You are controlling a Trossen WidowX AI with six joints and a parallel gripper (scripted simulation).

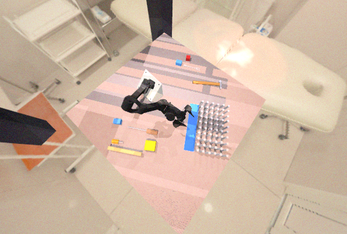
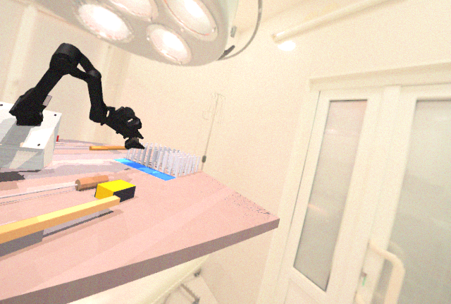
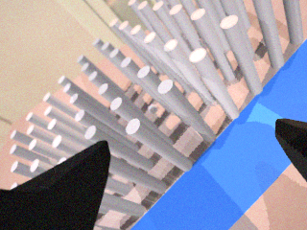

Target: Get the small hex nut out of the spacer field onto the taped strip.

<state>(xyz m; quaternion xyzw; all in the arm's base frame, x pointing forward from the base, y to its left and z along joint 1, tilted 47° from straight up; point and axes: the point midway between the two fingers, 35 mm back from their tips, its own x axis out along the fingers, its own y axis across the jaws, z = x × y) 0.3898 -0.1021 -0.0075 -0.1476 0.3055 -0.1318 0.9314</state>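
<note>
My gripper tip is now 300 mm past the hook tool, 270 mm to the left of it and 130 mm above it. Also, from my gripper tip: grey fork-like tool: 520 mm to the left, 310 mm behind, 140 mm below; blue taped strip: 140 mm below, 30 mm ahead, 20 mm to the left; yellow block: 320 mm to the right, 150 mm behind, 120 mm below.
</note>
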